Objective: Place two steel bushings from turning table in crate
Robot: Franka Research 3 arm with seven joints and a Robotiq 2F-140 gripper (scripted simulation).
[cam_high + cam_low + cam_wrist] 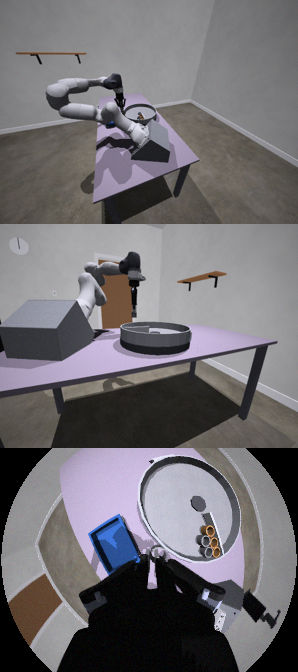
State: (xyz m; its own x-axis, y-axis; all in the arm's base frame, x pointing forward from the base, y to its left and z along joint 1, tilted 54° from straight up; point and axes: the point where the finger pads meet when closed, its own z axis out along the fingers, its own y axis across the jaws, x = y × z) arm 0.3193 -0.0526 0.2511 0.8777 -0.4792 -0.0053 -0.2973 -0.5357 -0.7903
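Right now my hand is 50 mm short of the blue crate, 130 mm to the right of it and 170 mm above it. Also, from my hand: round grey turning table (100 mm ahead, 220 mm to the right, 140 mm below).
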